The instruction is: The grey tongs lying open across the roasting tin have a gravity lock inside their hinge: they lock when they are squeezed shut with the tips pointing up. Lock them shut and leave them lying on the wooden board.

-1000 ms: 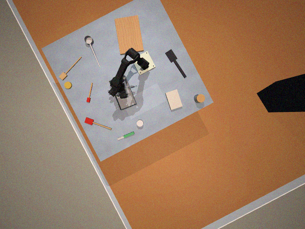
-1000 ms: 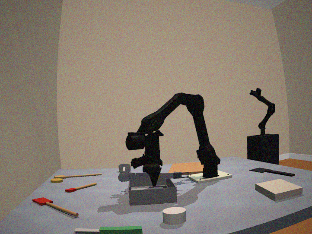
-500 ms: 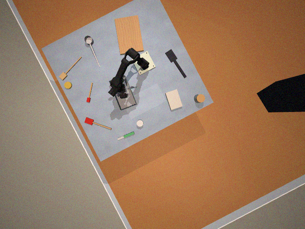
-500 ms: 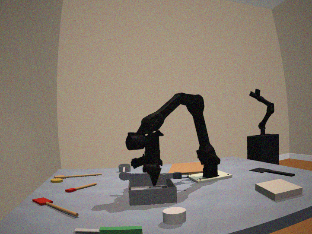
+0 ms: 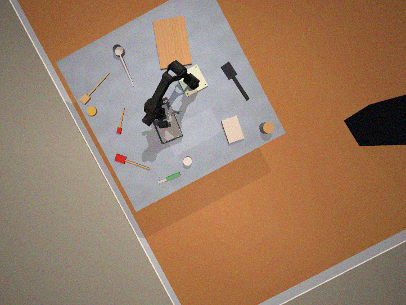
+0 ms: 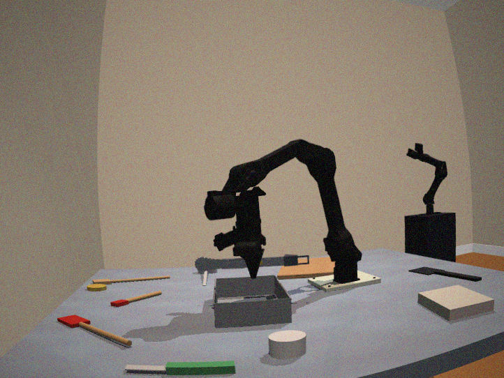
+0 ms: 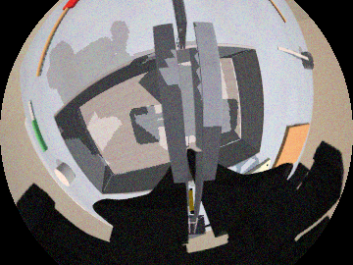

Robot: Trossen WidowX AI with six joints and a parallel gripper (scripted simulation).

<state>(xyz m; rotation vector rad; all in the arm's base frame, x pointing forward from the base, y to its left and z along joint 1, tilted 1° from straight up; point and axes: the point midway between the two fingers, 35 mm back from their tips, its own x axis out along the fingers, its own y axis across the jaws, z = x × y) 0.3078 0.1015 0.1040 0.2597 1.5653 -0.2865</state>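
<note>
My gripper tip is now 2 cm short of the grey roasting tin, 2 cm to the right of it and 5 cm above it. The rest, counted from my gripper tip: white puck: 4 cm ahead, 37 cm to the left, 6 cm below; then red spatula: 42 cm ahead, 13 cm to the left, 7 cm below; then green-handled tool: 24 cm ahead, 40 cm to the left, 7 cm below.
</note>
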